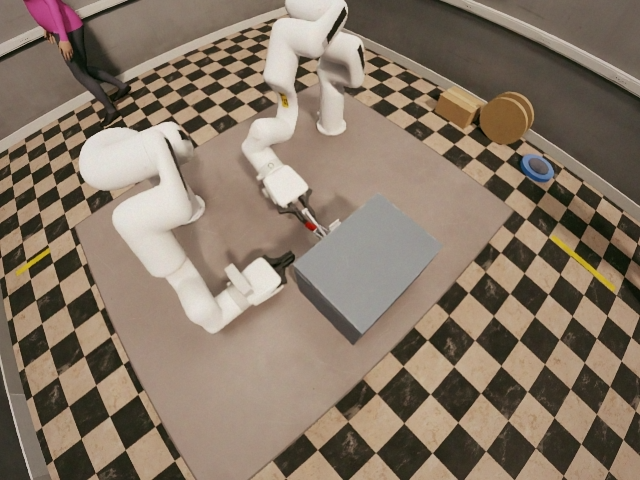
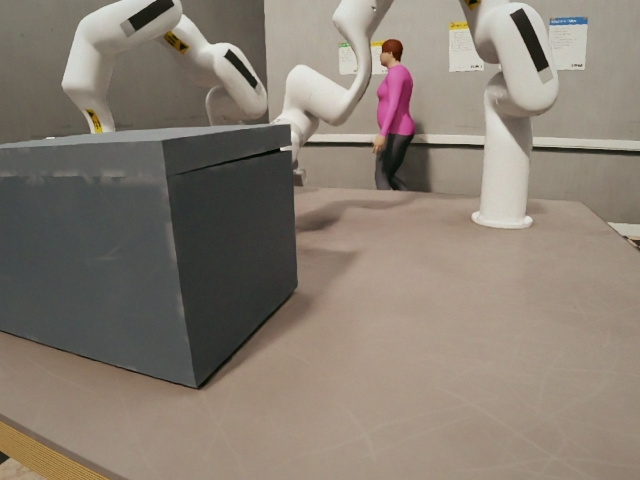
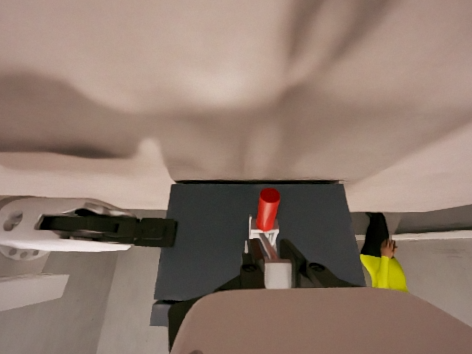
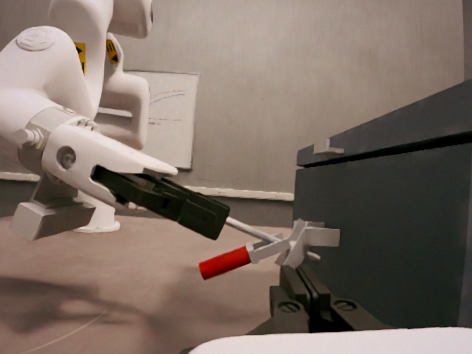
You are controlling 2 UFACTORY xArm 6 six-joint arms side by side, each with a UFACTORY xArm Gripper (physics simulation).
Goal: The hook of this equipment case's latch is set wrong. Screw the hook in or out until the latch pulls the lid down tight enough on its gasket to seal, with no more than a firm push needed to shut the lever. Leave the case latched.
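Places are measured from the left arm's base along level axes (x back, y right, z up), in metres.
Pixels of known places: left gripper, fingertip midpoint: (image 1: 310,219) (image 3: 267,255) (image 4: 224,223); right gripper, fingertip midpoint: (image 1: 293,254) (image 3: 174,233) (image 4: 292,289); left arm's base at its link origin: (image 1: 331,126) (image 2: 501,221) (image 4: 95,227).
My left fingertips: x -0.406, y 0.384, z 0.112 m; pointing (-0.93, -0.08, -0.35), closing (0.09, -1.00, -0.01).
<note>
Ahead of a thing's pixels: the offset from my left fingertips to its top centre. "*": to the spot under its first point. Level surfaces: height alone.
The blue-grey case (image 1: 356,289) (image 2: 232,232) (image 3: 210,215) (image 4: 385,215) stands with its lid @(dx -0.217, dy -0.032, dz +0.098 m) (image 1: 369,260) (image 2: 227,155) (image 4: 400,127) down; a dark gap shows beneath the lid. The keeper @(* dx -0.093, dy +0.002, dz +0.081 m) (image 4: 326,147) is on the lid's front. The red-handled lever @(dx -0.003, dy -0.003, dz -0.021 m) (image 3: 268,210) (image 4: 225,262) sticks outward from the latch base @(* dx -0.094, dy +0.006, dz -0.004 m) (image 4: 322,236), unlatched. The hook (image 3: 277,275) (image 4: 252,231) points outward, away from the keeper. My left gripper (image 1: 308,215) (image 3: 267,255) (image 4: 224,223) is shut on the hook's outer end. My right gripper (image 1: 292,255) (image 3: 174,233) (image 4: 292,289) is shut and empty, near the case's front corner.
The case stands on a brown-grey table @(dz -0.112 m) (image 1: 222,387) (image 2: 439,335). The left arm reaches in beside the right arm, with both grippers on the case's latch side. Boxes (image 1: 457,108) and a blue disc (image 1: 528,169) lie beyond the table. A person in pink (image 2: 397,98) stands behind it.
</note>
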